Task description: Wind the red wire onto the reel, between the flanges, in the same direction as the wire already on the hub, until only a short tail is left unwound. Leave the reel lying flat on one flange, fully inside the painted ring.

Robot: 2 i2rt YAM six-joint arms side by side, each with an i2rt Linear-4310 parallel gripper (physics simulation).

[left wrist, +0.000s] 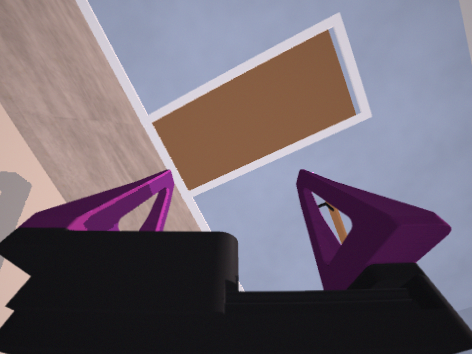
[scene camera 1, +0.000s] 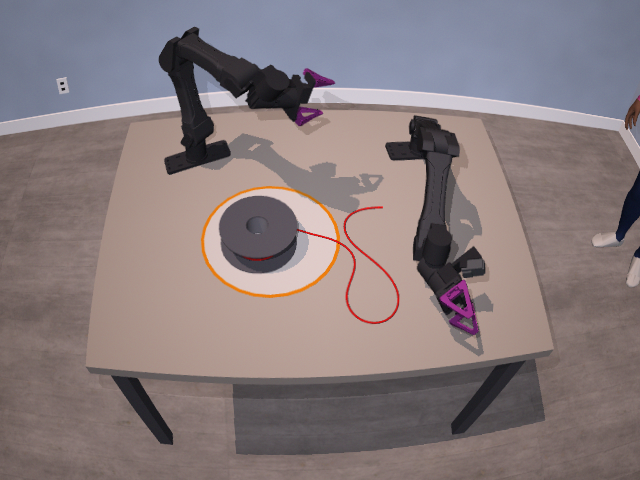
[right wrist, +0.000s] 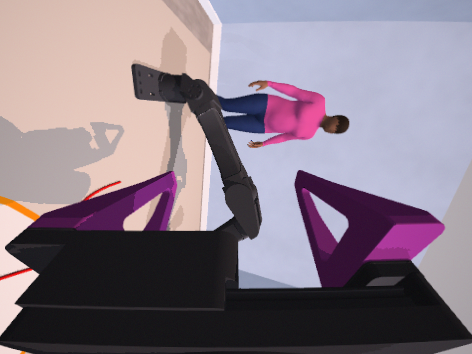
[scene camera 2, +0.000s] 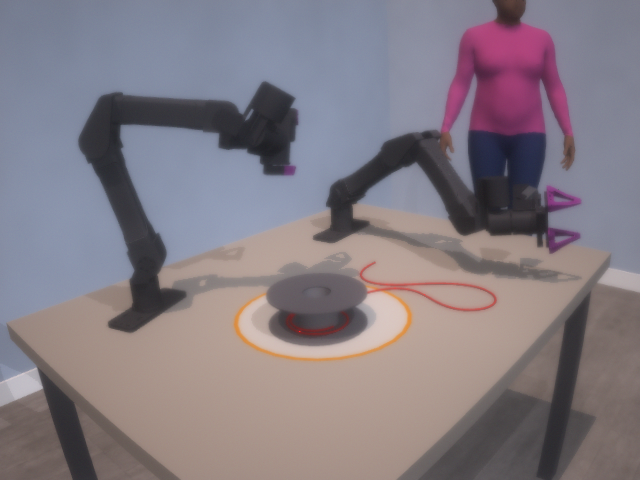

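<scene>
The dark grey reel lies flat on one flange inside the orange painted ring. Some red wire shows round its hub. The loose red wire leaves the reel at its right side, makes a long loop on the table and ends in a free tip; parts of it show in the right wrist view. My left gripper is open and empty, right of the wire loop. My right gripper is open and empty, high behind the reel.
The table carries the right arm's base at the back left and the left arm's base at the back right. A person in a pink top stands beyond the table.
</scene>
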